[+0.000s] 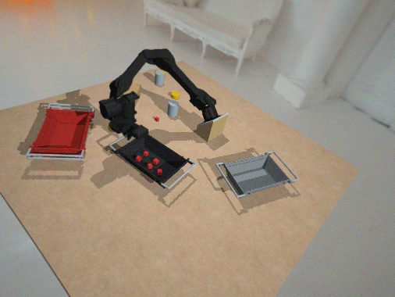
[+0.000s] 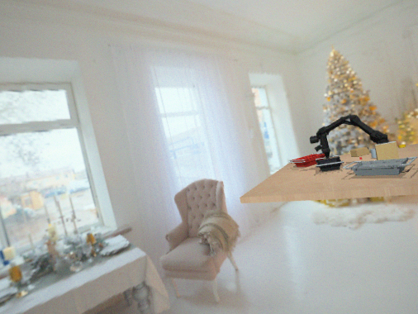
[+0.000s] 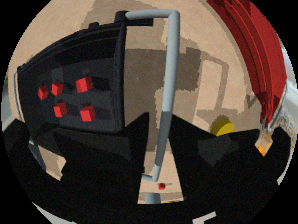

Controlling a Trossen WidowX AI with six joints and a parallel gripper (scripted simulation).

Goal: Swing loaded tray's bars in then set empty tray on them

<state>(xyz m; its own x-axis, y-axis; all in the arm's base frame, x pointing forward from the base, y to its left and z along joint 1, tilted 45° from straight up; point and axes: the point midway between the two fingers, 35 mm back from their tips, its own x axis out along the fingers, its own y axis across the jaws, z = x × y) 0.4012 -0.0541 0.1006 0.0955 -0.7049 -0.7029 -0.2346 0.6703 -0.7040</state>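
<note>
The grey tray lies 360 mm behind my gripper tip, 450 mm to the left of it and 10 mm below it. Round my gripper tip: cardboard box: 210 mm behind, 320 mm to the right, 20 mm below; then small red block: 230 mm behind, 100 mm to the right, 40 mm below.
</note>
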